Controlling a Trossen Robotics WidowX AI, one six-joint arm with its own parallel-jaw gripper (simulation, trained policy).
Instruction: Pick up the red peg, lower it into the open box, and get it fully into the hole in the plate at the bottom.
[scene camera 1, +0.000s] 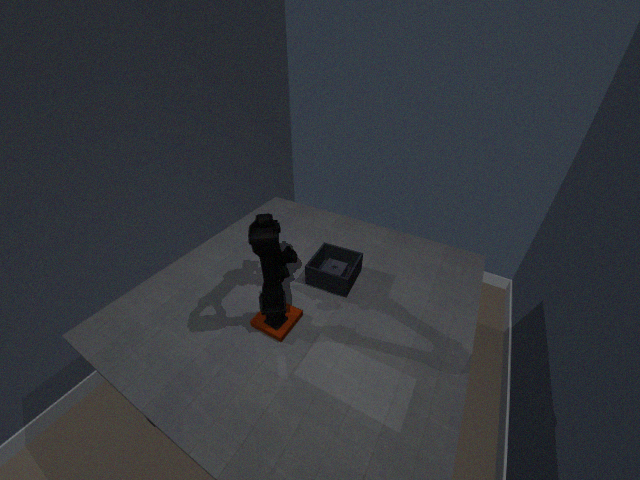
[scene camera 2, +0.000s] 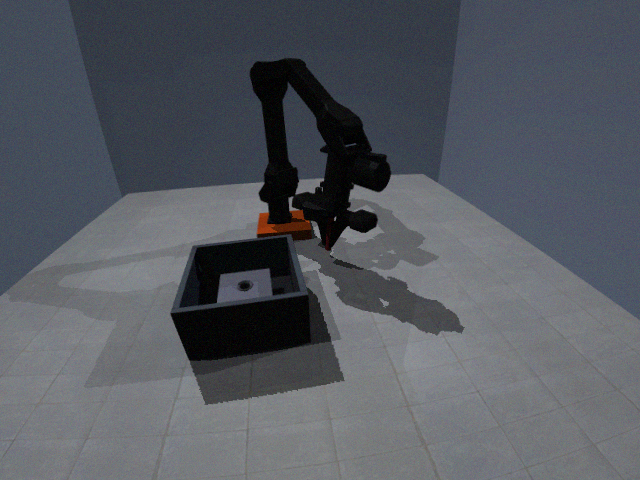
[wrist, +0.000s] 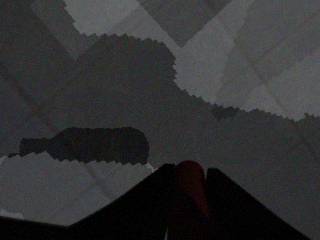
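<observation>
A dark box is visible in scene camera 1 (314, 276), and the box can be seen in scene camera 2 (207, 329) as well. The box is out of frame in the wrist view.
</observation>
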